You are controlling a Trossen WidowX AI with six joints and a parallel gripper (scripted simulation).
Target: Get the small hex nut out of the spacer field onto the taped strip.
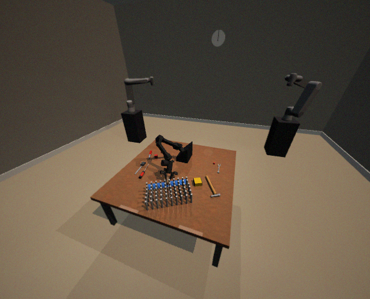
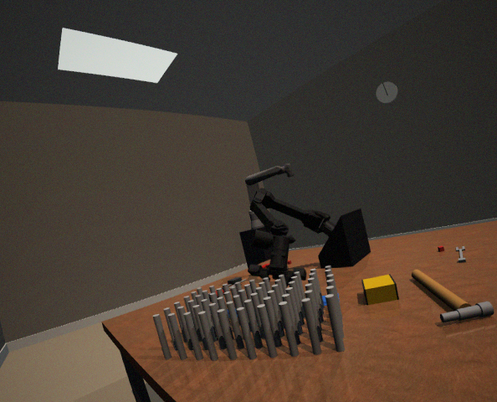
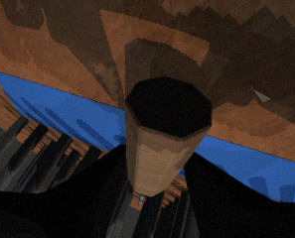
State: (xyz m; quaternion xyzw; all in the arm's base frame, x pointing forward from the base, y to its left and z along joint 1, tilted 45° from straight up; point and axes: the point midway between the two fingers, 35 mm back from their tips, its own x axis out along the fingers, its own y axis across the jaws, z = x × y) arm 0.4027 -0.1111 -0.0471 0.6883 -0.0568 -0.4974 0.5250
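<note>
The blue taped strip lies 30 mm ahead of my gripper tip, 20 mm below it and 10 mm to the left of it. From my gripper tip the other things lie so: yellow block 310 mm to the left, 70 mm behind; then grey wrench 510 mm to the left, 370 mm behind, 20 mm below.
</note>
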